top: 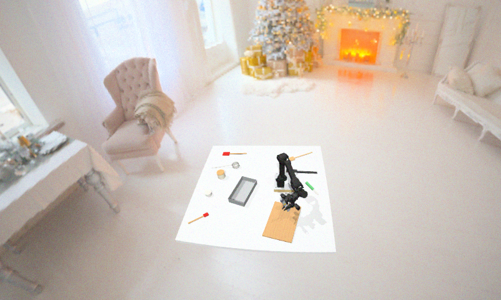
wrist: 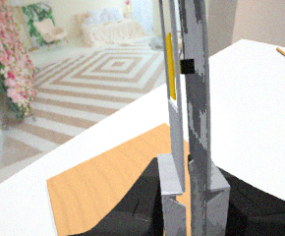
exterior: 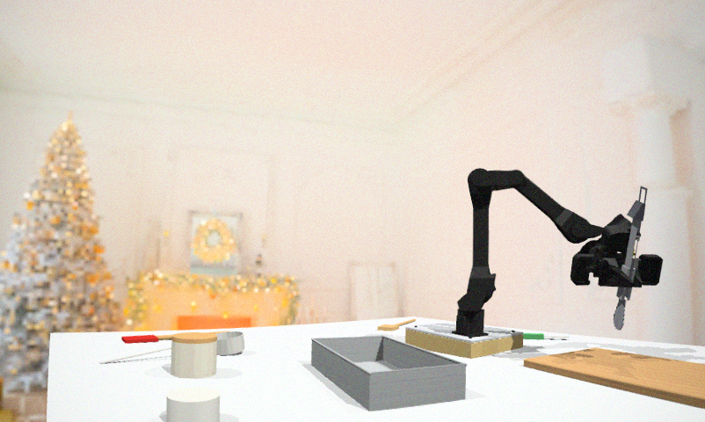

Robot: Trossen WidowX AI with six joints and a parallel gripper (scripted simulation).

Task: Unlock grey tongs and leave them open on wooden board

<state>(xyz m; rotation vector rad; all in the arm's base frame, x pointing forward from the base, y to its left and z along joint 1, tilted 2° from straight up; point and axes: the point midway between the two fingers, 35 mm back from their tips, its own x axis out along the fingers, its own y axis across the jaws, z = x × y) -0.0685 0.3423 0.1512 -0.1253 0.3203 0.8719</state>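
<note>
My gripper tip is now 16 cm above the wooden board. From my gripper tip the other things lie so: green-handled tool (37 cm to the right, 25 cm behind, 16 cm below); lidded cream jar (67 cm ahead, 47 cm to the right, 13 cm below); grey roasting tin (39 cm ahead, 28 cm to the right, 14 cm below).
</note>
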